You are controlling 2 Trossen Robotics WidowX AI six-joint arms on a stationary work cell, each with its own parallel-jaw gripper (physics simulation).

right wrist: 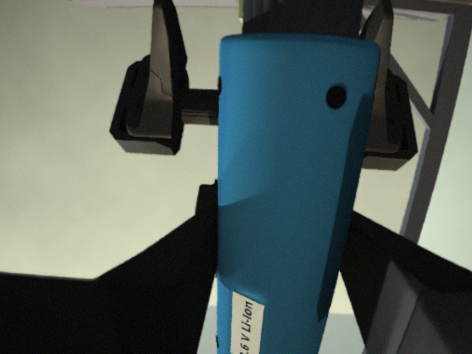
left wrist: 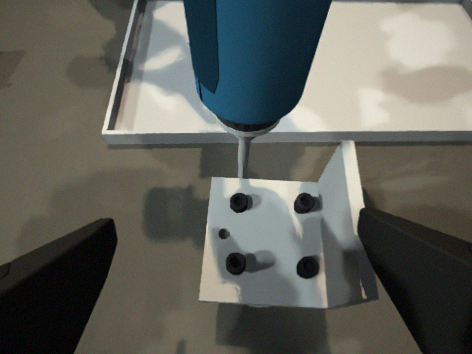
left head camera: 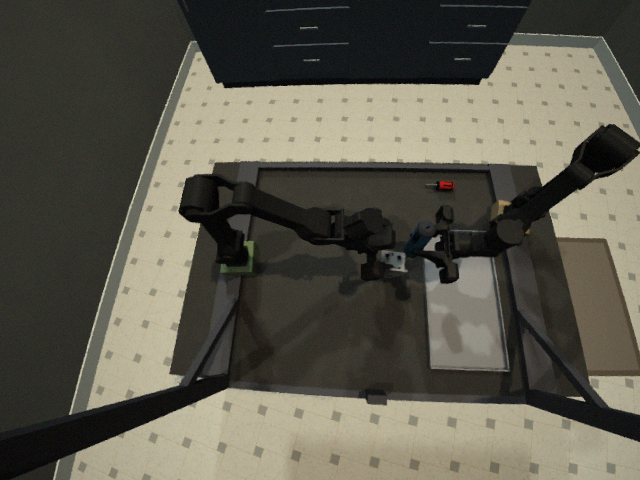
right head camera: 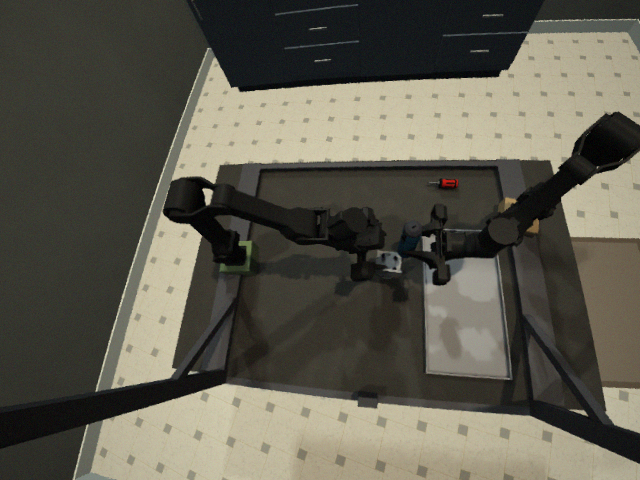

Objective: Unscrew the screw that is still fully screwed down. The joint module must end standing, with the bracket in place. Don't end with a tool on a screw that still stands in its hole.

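Places are measured from the left arm's base along level axes (x back, y left, z down), in centimetres.
Where they show: left gripper, fingertip midpoint: (left wrist: 238,224) (left head camera: 391,250) (right head camera: 385,250); right gripper, fingertip midpoint: (right wrist: 276,217) (left head camera: 411,243) (right head camera: 402,243); left arm's base at its link origin: (left head camera: 237,256) (right head camera: 235,255).
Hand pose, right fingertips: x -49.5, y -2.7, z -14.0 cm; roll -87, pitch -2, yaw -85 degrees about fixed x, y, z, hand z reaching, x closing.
Note:
Things, the pixels of their top centre, and the offset from my right fingertips.
- blue electric screwdriver at its top centre: (right head camera: 415,226) (left head camera: 429,227) dz -10.3, dx -1.3, dy -0.2 cm
- red screwdriver at its top centre: (right head camera: 443,180) (left head camera: 440,183) dz +17.1, dx -18.4, dy +27.3 cm
- green block at its top centre: (left head camera: 237,256) (right head camera: 235,255) dz +14.0, dx +49.5, dy +2.7 cm
- tan block at its top centre: (right head camera: 521,214) (left head camera: 513,216) dz +15.4, dx -38.9, dy +13.0 cm
The white bracket (left head camera: 394,264) (right head camera: 387,262) (left wrist: 272,240) lies over the joint module, which is mostly hidden beneath it. In the left wrist view it carries black screws at upper left (left wrist: 239,202), upper right (left wrist: 304,202), lower left (left wrist: 236,263) and lower right (left wrist: 307,267); the lower-left one casts the longest shadow. My left gripper (left wrist: 238,224) is open, its fingers either side of the bracket. My right gripper (left head camera: 428,240) (right wrist: 276,217) is shut on the blue electric screwdriver (left head camera: 419,238) (right head camera: 409,240) (left wrist: 255,60) (right wrist: 285,150). Its bit (left wrist: 243,157) meets the bracket's far edge in the picture; contact is unclear.
A white tray (left head camera: 467,368) (right head camera: 467,376) (left wrist: 400,136) lies beside the bracket, partly under the right arm. A red screwdriver (left head camera: 446,185) (right head camera: 449,183) lies at the back right. A green block (left head camera: 248,260) is at the left and a tan block (left head camera: 498,209) at the right.

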